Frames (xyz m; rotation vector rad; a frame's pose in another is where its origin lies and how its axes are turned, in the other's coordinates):
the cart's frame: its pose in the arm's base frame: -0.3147 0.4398 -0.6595 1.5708 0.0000 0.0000
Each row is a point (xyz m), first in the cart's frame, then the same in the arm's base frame.
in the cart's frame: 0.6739 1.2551 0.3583
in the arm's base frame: 0.3592 0.0815 0.5956
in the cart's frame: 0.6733 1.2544 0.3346
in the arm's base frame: 0.3586 0.1052 0.5949
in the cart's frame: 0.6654 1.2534 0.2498
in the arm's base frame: 0.3507 0.1900 0.5939
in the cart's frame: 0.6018 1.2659 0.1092
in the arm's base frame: 0.2871 0.3306 0.6064
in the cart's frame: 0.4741 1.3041 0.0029
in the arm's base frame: 0.1594 0.4369 0.6446
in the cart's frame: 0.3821 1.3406 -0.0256
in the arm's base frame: 0.0674 0.4654 0.6811
